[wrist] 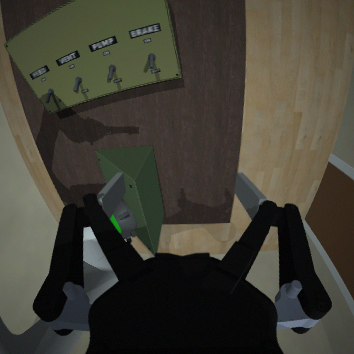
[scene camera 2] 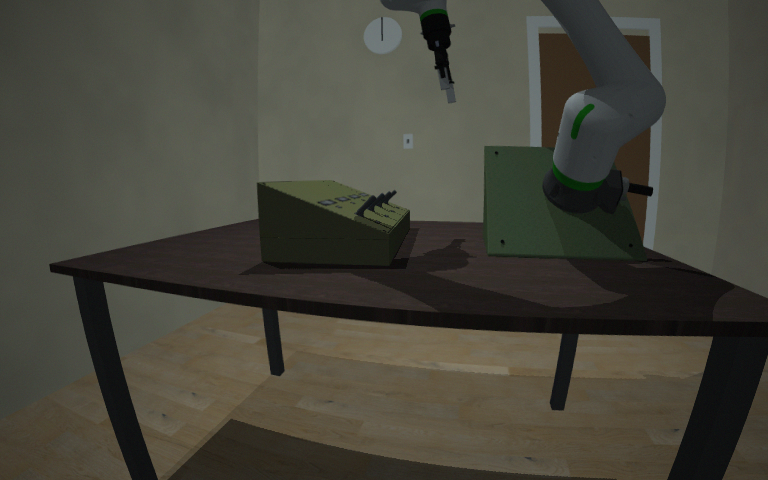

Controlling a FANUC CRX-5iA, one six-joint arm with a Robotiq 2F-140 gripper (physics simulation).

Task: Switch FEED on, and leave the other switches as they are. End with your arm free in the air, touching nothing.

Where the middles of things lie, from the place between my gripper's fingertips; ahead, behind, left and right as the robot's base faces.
Scene:
My gripper is now 200 mm short of the olive switch box (scene camera 2: 318, 222), 300 mm to the right of it and 350 mm above it.

